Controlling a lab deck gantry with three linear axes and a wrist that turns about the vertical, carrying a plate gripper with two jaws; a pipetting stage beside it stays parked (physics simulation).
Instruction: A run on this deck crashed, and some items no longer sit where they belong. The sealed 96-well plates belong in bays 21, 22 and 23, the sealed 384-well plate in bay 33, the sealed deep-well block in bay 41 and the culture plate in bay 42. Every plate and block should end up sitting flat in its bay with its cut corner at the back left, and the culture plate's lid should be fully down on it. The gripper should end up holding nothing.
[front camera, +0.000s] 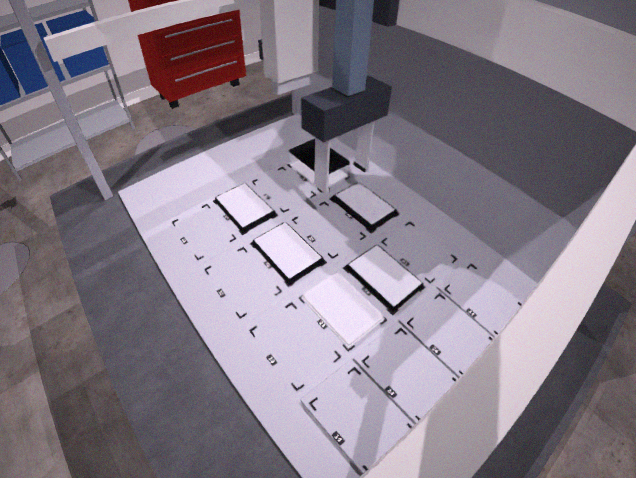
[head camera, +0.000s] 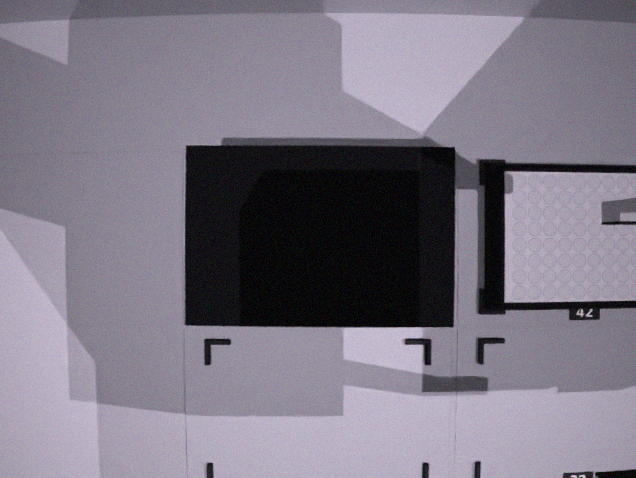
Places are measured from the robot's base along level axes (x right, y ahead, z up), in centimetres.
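Pixels of known places: gripper, fingertip midpoint: (front camera: 341, 177); robot's base, origin of the base link: (front camera: 173, 222).
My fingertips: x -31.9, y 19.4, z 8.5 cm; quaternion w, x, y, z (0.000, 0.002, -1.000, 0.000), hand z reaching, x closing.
Observation:
For each thing: its top centre in the pictures, then the offset to it from my fingertips. "spot": a spot on its surface instead.
- lid, middle of its top: (head camera: 319, 236) (front camera: 318, 155) dx -4.5, dy -12.9, dz -3.5 cm
- pale block, surface spot: (front camera: 335, 178) spot: dx -4.7, dy -6.8, dz -6.9 cm
- black-skirted plate with round wells, middle of its top: (head camera: 601, 237) (front camera: 365, 202) dx -4.5, dy +3.4, dz -7.0 cm
- bay 21, surface spot: (front camera: 244, 204) spot: dx +16.9, dy -12.7, dz -7.0 cm
- bay 22, surface spot: (front camera: 288, 250) spot: dx +17.0, dy +4.0, dz -7.0 cm
- bay 33, surface spot: (front camera: 383, 274) spot: dx +6.6, dy +19.7, dz -7.0 cm
- pale item without black skirt, middle of its top: (front camera: 342, 305) dx +16.9, dy +19.8, dz -7.0 cm
A black rectangular panel, plate or lid (front camera: 303, 151) (head camera: 318, 236), is above bay 41, over a pale block (front camera: 335, 178); whether they touch is unclear. My gripper (front camera: 342, 179) looks open, its jaws beyond the panel's right part; its tips do not show in the head view. A black-skirted plate with round wells (front camera: 366, 204) (head camera: 560, 246) sits in bay 42. Black-skirted plates sit in bay 21 (front camera: 244, 204), bay 22 (front camera: 288, 250) and bay 33 (front camera: 383, 274). A pale item without black skirt (front camera: 343, 307) sits in bay 23. Cut corners are too small to tell.
The pale parked column (front camera: 290, 41) stands behind the deck at the left. Bay corner marks (head camera: 427, 352) and number labels lie on the deck. Thin divider lines (front camera: 385, 389) run between the right-hand bays. A large pale gantry beam (front camera: 555, 328) crosses the right side.

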